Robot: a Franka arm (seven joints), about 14 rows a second.
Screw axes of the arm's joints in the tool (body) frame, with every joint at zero. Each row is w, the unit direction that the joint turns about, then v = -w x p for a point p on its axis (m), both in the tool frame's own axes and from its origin. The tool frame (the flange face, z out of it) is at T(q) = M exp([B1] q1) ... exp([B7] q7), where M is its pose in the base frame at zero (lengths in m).
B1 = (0, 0, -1, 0, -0.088, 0)
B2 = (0, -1, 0, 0.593, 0, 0.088)
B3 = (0, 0, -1, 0, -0.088, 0)
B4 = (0, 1, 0, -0.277, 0, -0.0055)
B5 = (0, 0, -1, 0, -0.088, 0)
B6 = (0, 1, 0, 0.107, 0, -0.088)
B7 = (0, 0, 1, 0, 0, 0)
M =
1 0 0 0.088
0 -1 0 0
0 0 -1 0.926
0 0 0 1
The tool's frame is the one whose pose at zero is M.
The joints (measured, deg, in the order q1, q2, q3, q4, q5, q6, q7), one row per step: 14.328 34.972 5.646 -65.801 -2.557 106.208 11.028; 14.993 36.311 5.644 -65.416 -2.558 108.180 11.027; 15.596 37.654 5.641 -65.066 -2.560 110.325 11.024; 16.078 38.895 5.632 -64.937 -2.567 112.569 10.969; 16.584 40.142 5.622 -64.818 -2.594 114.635 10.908; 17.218 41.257 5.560 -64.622 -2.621 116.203 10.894; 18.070 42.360 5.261 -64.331 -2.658 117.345 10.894; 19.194 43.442 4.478 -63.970 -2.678 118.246 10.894; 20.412 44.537 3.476 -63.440 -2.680 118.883 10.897; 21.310 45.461 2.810 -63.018 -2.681 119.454 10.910; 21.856 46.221 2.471 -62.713 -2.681 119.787 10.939; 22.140 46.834 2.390 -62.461 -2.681 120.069 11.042; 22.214 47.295 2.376 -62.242 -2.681 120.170 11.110
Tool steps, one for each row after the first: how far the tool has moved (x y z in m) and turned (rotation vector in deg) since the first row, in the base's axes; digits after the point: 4 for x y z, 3 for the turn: 0.0038 0.0100 -0.0106 0.452 -0.924 0.616; 0.0076 0.0193 -0.0214 0.957 -1.970 1.166; 0.0112 0.0270 -0.0326 1.440 -3.002 1.650; 0.0140 0.0349 -0.0443 1.844 -3.857 2.169; 0.0154 0.0435 -0.0546 2.116 -4.446 2.735; 0.0157 0.0527 -0.0649 2.117 -4.783 3.341; 0.0158 0.0610 -0.0751 1.750 -5.078 3.886; 0.0159 0.0687 -0.0846 1.193 -5.330 4.382; 0.0159 0.0751 -0.0926 0.833 -5.526 4.803; 0.0156 0.0797 -0.0998 0.605 -5.478 5.089; 0.0156 0.0830 -0.1055 0.567 -5.409 5.214; 0.0160 0.0841 -0.1097 0.531 -5.272 5.207
